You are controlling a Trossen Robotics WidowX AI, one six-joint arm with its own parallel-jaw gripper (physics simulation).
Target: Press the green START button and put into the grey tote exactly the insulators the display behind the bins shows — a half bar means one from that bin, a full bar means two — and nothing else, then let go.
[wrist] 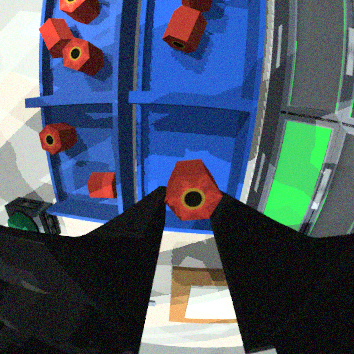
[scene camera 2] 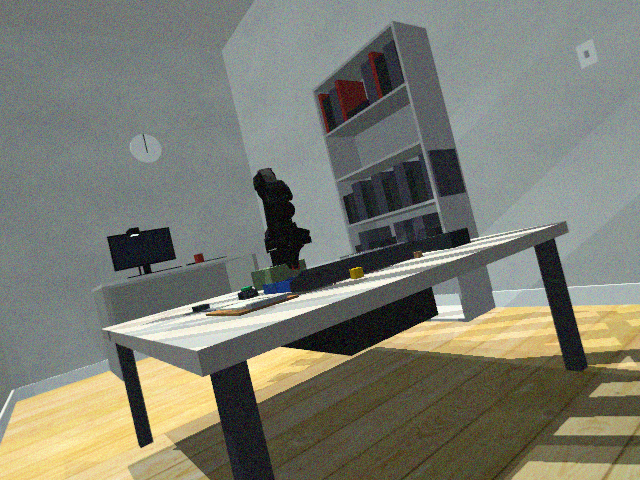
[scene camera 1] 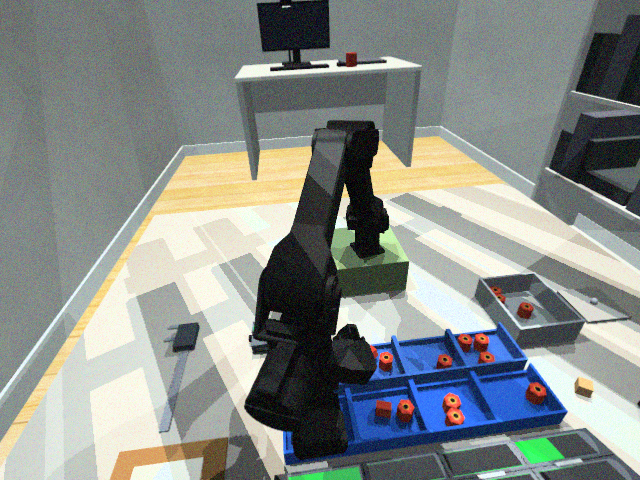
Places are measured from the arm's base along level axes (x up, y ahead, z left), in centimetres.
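Pixels of known places: gripper, fingertip midpoint: (wrist: 187, 194) (scene camera 2: 293, 268) (scene camera 1: 317, 407); arm's base, link origin: (scene camera 2: 280, 264) (scene camera 1: 367, 248).
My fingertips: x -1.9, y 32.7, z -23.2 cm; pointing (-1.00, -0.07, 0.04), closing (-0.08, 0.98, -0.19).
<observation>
For each thing: its top centre in the pictures, then the offset to it from my fingertips.
- red hexagonal insulator, top centre: (wrist: 191, 198) dx +2.0, dy +0.3, dz +0.7 cm
- grey tote, top centre: (scene camera 1: 528, 297) (scene camera 2: 361, 252) dx -1.1, dy -8.2, dz +48.0 cm
- green START button, top centre: (wrist: 16, 232) (scene camera 1: 262, 326) (scene camera 2: 246, 286) dx -2.4, dy -21.0, dz -4.7 cm
- wooden block, top centre: (scene camera 1: 585, 383) dx -4.5, dy +8.8, dz +44.3 cm
- flat lid, top centre: (scene camera 1: 593, 302) dx -5.7, dy -5.5, dz +64.6 cm
- caliper, top centre: (scene camera 1: 169, 364) (scene camera 2: 203, 306) dx -4.5, dy -19.9, dz -22.9 cm
- orange-framed sheet, top centre: (wrist: 243, 308) (scene camera 2: 248, 300) dx -4.7, dy +6.4, dz -24.3 cm
My gripper (wrist: 187, 194) is shut on a red hexagonal insulator (wrist: 187, 172), held over the end bin of the row beside the display. In scene camera 1 the arm hides the fingers. The blue bins (scene camera 1: 558, 413) (wrist: 129, 97) hold several red insulators (scene camera 1: 536, 393) (scene camera 1: 451, 401) (wrist: 57, 138) (wrist: 185, 30). The grey tote (scene camera 1: 555, 334) holds three insulators, one (scene camera 1: 525, 310) near its middle. The display shows green bars (scene camera 1: 539, 450) (scene camera 1: 330, 473) (wrist: 300, 172); the one at the right in scene camera 1 fills half its panel. The green START button (wrist: 22, 222) (scene camera 2: 246, 289) stands beside the bins.
A wooden block (scene camera 1: 584, 386) lies right of the bins. A flat lid (scene camera 1: 604, 310) lies beyond the tote. A caliper (scene camera 1: 176, 382) and an orange-framed sheet (scene camera 1: 155, 448) (wrist: 179, 297) lie on the left. A green block (scene camera 1: 372, 279) stands behind the arm.
</observation>
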